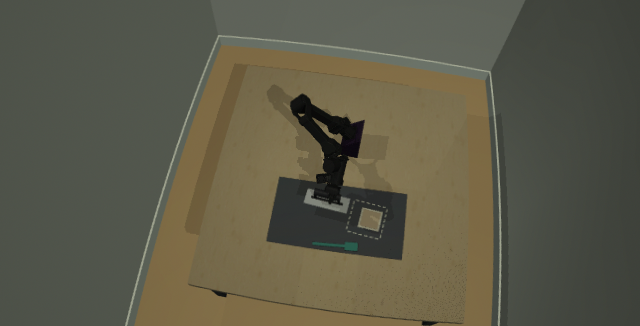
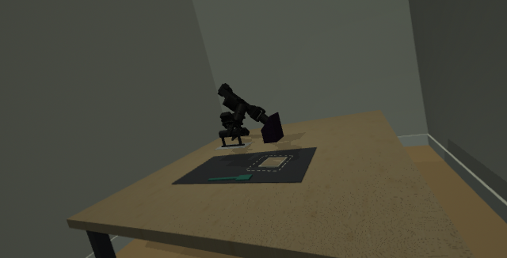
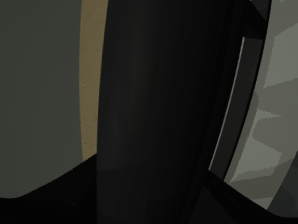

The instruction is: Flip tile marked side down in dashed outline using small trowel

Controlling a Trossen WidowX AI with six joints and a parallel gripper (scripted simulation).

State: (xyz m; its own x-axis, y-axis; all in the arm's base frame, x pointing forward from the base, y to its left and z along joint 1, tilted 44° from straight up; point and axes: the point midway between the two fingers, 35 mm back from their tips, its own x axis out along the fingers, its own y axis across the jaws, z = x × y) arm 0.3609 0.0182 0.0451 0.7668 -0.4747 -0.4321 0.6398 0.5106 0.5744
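The grey flat-bladed trowel lies 3 cm behind my gripper tip and 1 cm below it. From my gripper tip the other things lie so: small green trowel (15 cm ahead, 13 cm below, 8 cm to the left); dark mat (16 cm below, 5 cm to the left, 1 cm ahead); tile (20 cm to the left, 13 cm below, 1 cm behind).
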